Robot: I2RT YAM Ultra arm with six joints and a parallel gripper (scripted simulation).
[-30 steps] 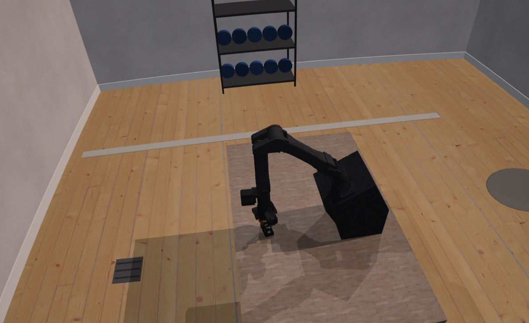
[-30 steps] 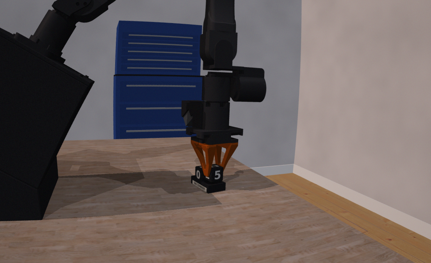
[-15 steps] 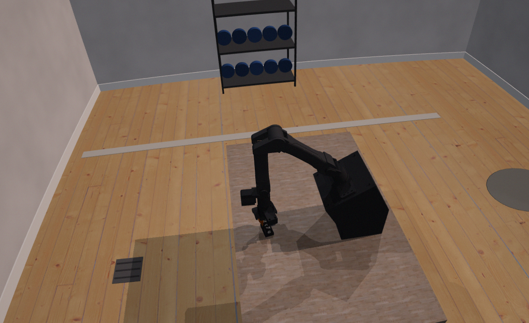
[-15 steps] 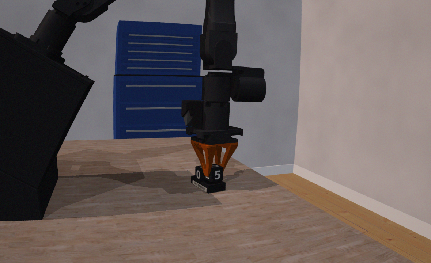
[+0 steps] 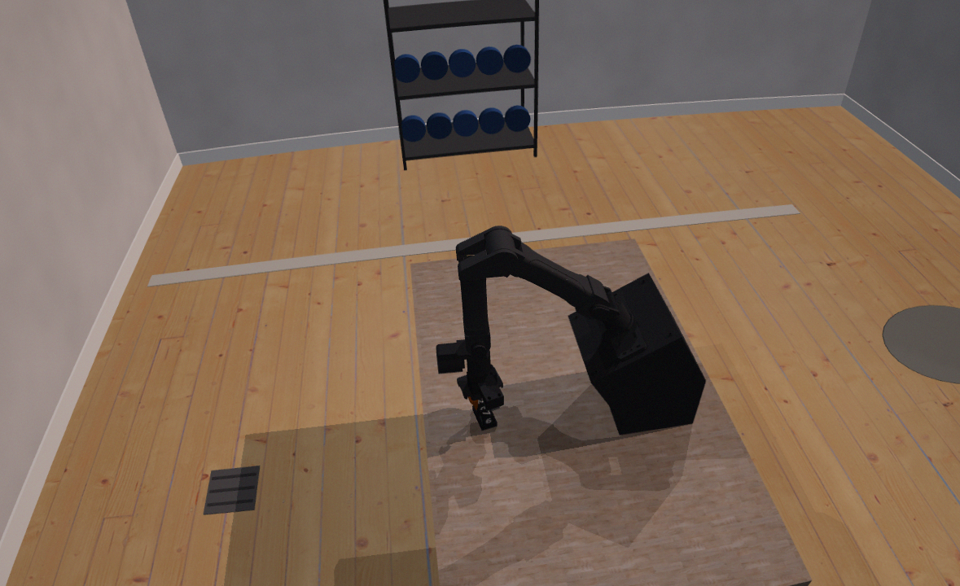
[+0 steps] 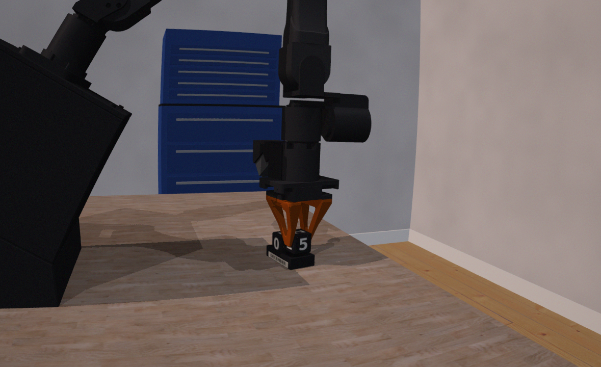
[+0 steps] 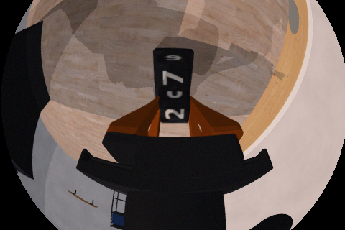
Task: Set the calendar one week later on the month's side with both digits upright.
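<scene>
Right now my hand is 3 cm above the black tray, 1 cm to the right of it and 1 cm past it.
</scene>
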